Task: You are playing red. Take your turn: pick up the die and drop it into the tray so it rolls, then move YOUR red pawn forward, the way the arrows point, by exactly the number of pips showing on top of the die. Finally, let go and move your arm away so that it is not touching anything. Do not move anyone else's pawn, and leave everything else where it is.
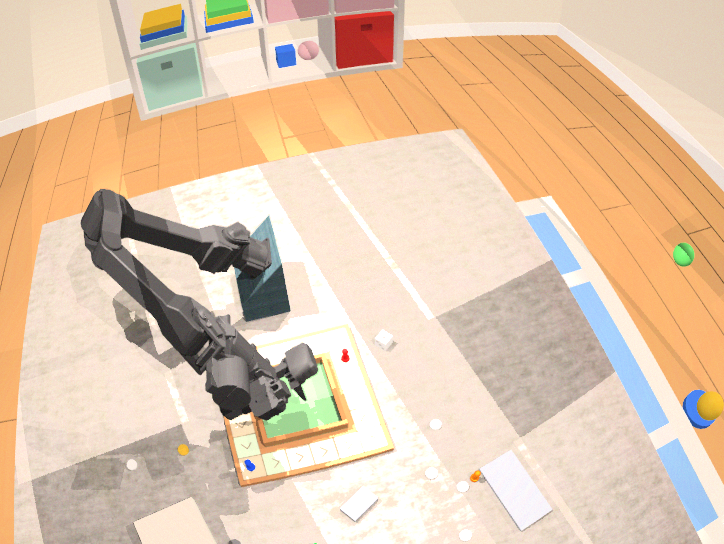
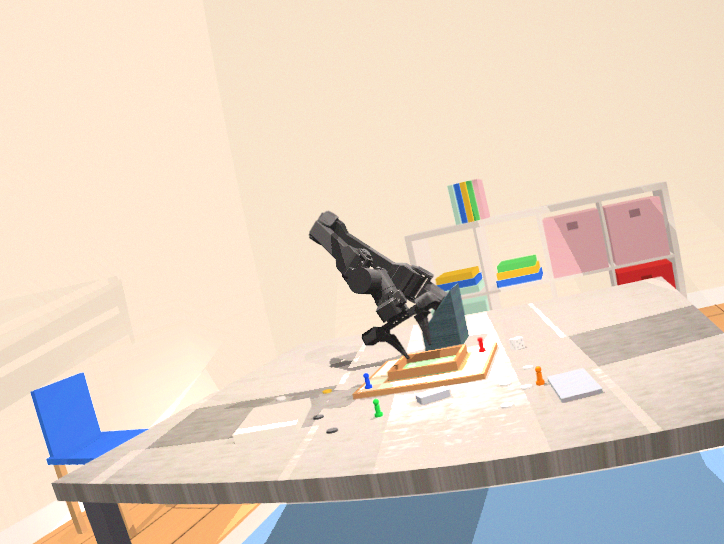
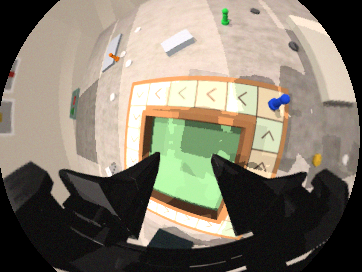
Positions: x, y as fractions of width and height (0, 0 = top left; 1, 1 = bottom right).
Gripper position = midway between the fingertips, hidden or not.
My gripper (image 2: 0.58, 0.65) is open, with nothing in its grasp. I also see a grey pad (image 2: 0.79, 0.71).
My gripper shows as well in image 3 (image 3: 0.52, 0.58).
